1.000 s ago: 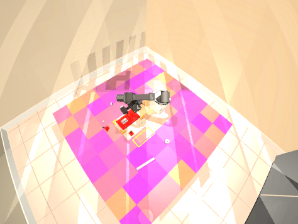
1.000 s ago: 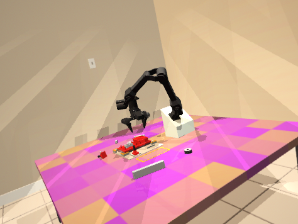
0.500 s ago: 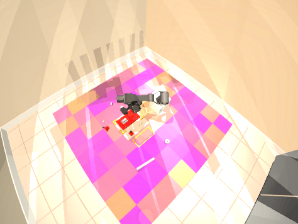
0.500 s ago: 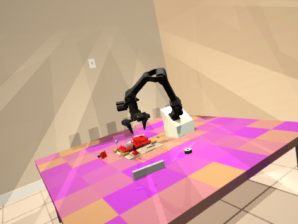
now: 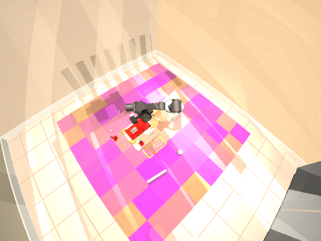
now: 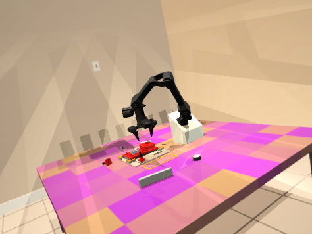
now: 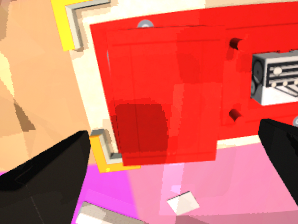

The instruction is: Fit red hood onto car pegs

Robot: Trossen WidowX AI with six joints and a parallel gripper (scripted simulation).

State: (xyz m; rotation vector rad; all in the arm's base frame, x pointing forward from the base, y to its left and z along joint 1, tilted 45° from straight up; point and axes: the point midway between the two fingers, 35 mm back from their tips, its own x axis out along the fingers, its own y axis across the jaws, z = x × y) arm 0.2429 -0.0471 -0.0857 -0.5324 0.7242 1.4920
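My gripper tip is now 4 cm above the red hood. The rest, counted from my gripper tip: jig (6 cm ahead, 3 cm to the left, 7 cm below); grey engine block (9 cm ahead, 1 cm to the left, 6 cm below).
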